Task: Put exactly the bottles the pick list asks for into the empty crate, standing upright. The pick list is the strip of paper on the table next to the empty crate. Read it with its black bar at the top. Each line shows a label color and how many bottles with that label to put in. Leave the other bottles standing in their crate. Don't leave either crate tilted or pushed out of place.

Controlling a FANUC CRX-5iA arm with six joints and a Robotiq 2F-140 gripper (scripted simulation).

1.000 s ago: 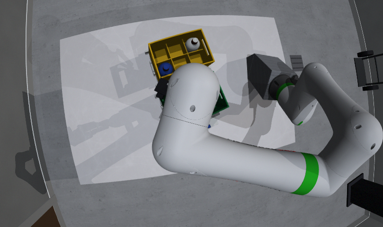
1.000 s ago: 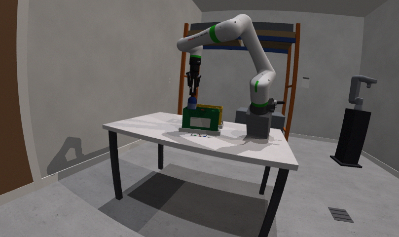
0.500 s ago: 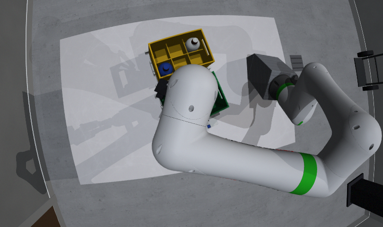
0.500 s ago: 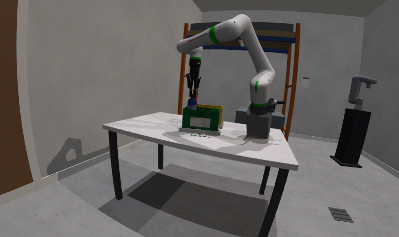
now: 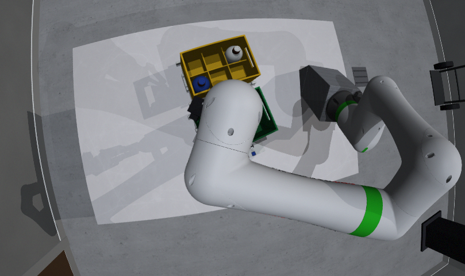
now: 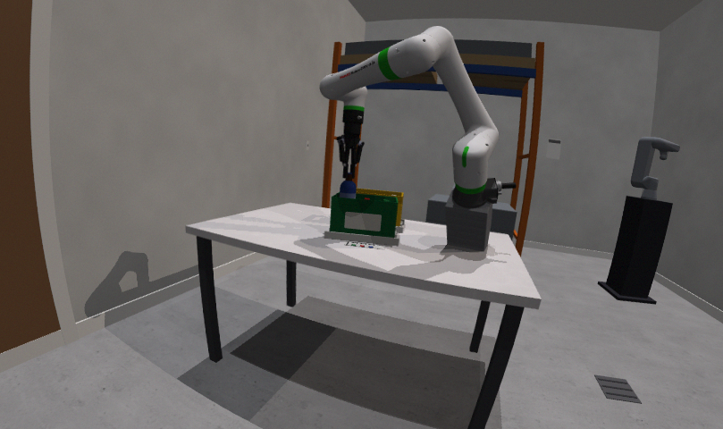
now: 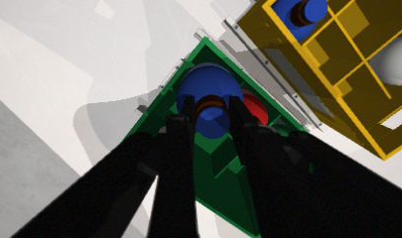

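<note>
The blue-label bottle is 80 mm below my hand. Also, from my hand: red bottle 90 mm behind, 10 mm to the right, 190 mm below; then green crate 100 mm behind, 30 mm to the left, 200 mm below; then green-label bottle 180 mm behind, 30 mm to the right, 190 mm below.
</note>
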